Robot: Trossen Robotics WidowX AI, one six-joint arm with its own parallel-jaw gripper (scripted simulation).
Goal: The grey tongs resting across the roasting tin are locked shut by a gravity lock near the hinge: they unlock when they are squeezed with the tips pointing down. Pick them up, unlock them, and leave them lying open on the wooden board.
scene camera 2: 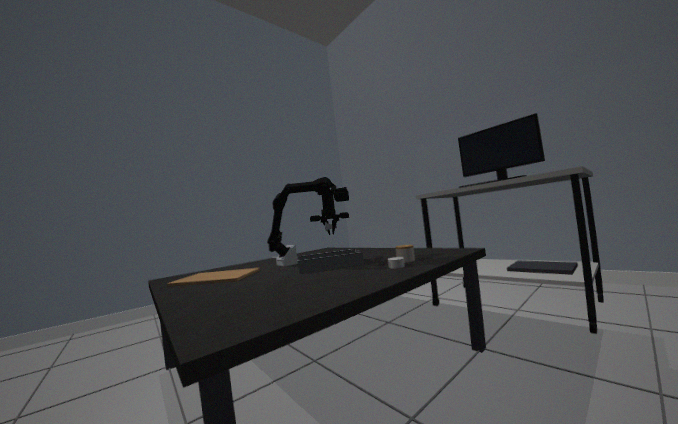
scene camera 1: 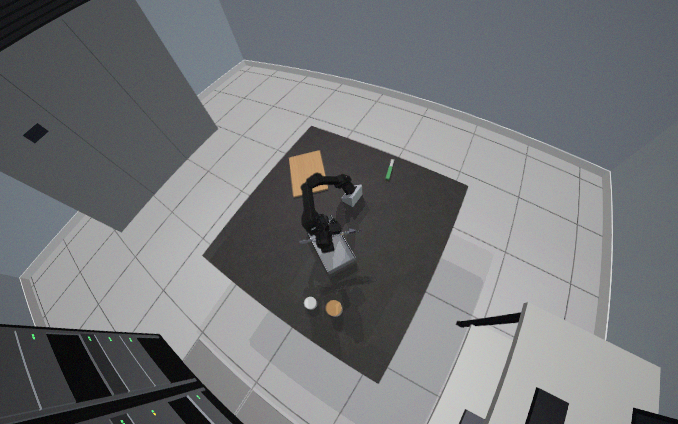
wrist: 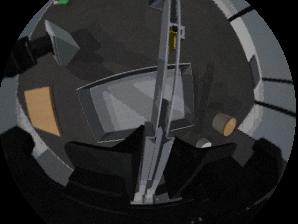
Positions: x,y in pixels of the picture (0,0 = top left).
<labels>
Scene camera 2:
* wooden board: 231,275
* roasting tin: 347,258
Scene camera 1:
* wooden board: 302,166
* roasting tin: 342,255
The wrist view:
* gripper: 149,128
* wooden board: 40,104
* roasting tin: 115,106
</labels>
